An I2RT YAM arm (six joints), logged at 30 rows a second.
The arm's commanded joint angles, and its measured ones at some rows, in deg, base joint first. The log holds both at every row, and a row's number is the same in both.
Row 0, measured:
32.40 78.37 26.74 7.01 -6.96 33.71
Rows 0 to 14, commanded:
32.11 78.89 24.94 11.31 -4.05 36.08
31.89 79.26 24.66 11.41 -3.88 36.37
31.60 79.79 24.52 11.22 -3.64 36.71
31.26 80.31 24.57 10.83 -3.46 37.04
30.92 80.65 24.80 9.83 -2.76 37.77
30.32 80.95 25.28 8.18 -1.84 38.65
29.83 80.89 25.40 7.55 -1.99 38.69
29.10 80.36 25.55 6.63 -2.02 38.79
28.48 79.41 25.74 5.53 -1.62 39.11
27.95 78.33 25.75 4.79 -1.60 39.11
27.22 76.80 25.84 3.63 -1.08 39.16
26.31 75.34 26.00 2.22 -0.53 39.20
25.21 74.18 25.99 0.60 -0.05 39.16
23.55 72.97 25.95 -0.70 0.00 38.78
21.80 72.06 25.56 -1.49 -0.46 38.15
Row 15, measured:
24.47 73.97 25.58 4.10 -2.37 38.50
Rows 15 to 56, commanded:
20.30 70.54 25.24 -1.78 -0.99 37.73
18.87 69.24 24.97 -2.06 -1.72 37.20
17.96 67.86 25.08 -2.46 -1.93 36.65
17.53 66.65 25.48 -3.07 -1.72 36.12
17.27 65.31 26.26 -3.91 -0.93 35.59
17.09 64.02 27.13 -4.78 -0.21 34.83
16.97 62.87 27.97 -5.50 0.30 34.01
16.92 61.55 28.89 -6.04 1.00 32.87
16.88 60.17 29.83 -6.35 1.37 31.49
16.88 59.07 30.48 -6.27 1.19 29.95
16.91 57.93 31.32 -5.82 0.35 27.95
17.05 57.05 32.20 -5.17 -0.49 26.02
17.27 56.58 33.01 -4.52 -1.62 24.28
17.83 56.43 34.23 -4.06 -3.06 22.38
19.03 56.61 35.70 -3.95 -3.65 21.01
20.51 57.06 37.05 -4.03 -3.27 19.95
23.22 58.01 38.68 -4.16 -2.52 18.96
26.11 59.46 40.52 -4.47 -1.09 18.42
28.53 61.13 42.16 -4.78 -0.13 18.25
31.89 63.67 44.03 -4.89 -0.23 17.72
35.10 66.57 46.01 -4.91 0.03 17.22
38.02 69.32 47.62 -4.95 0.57 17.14
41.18 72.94 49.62 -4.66 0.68 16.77
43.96 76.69 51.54 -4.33 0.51 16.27
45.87 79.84 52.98 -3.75 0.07 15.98
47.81 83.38 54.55 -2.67 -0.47 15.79
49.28 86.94 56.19 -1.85 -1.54 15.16
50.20 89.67 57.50 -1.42 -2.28 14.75
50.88 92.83 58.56 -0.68 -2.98 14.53
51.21 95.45 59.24 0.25 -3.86 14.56
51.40 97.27 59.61 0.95 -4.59 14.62
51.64 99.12 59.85 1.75 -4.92 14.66
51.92 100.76 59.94 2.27 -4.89 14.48
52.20 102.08 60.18 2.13 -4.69 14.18
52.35 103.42 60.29 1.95 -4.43 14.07
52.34 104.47 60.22 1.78 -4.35 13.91
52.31 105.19 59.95 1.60 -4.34 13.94
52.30 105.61 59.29 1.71 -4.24 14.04
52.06 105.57 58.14 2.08 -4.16 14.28
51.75 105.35 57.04 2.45 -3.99 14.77
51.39 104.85 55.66 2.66 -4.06 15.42
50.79 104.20 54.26 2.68 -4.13 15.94
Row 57, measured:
51.62 105.10 56.42 1.65 -4.32 14.85
